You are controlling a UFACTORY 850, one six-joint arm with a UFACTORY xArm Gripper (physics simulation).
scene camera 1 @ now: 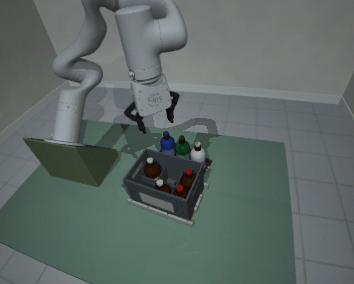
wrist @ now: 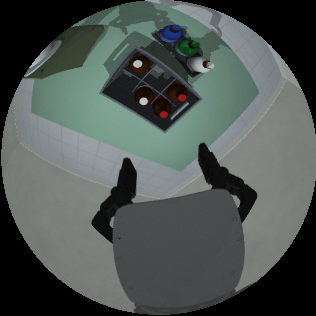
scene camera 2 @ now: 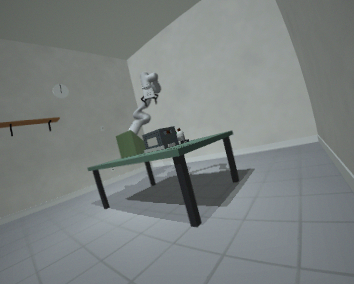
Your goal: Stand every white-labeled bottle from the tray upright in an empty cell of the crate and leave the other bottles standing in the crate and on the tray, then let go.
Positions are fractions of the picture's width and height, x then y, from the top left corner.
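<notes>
Gripper, mine (scene camera 1: 0.44, 0.45). Same gripper visible in the wrist view (wrist: 0.52, 0.50).
</notes>
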